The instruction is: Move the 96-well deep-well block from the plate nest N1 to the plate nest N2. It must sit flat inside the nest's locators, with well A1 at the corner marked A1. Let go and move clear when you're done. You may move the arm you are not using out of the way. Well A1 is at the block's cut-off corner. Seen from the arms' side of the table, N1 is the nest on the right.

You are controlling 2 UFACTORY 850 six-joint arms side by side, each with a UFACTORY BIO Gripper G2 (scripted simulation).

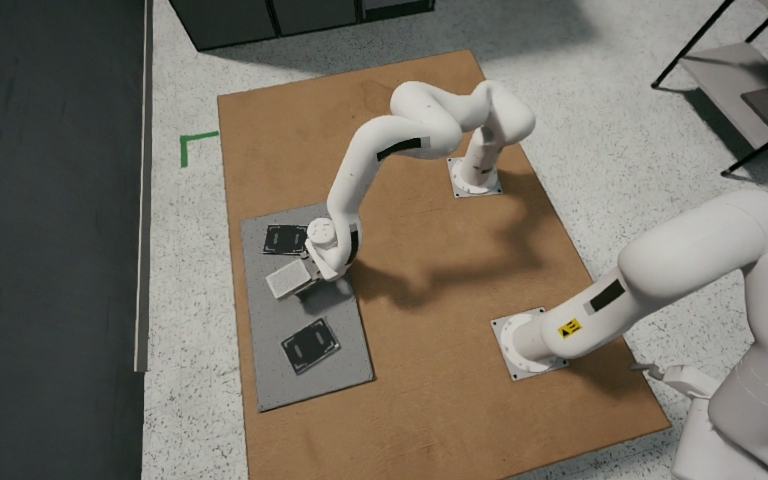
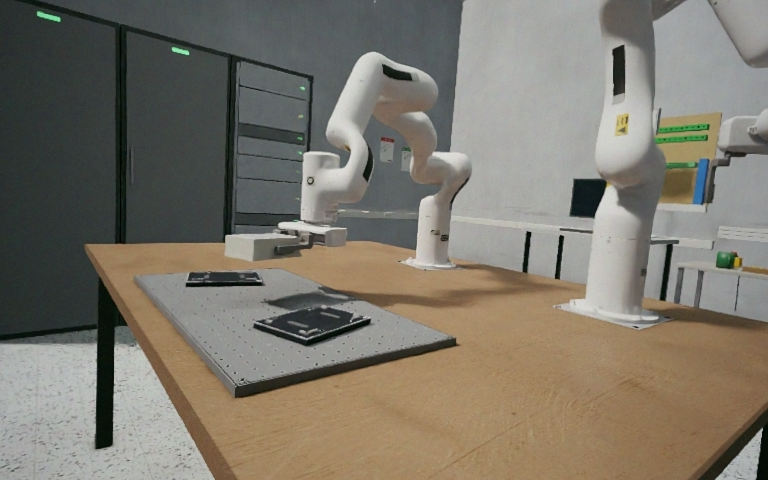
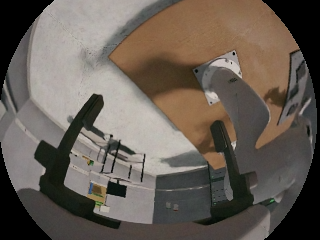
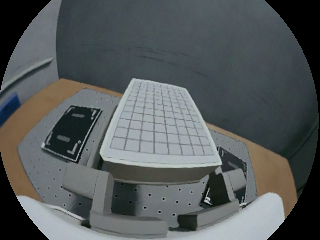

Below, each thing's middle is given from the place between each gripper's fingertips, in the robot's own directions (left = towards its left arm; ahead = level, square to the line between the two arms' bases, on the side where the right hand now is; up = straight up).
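Right hand: the white deep-well block (image 2: 252,247) is 10 mm ahead of my right hand. By its middle, the block is nearer to my right hand than to my left hand.
Left hand: the block is 490 mm to the right of my left hand, 940 mm ahead of it and 170 mm below it.
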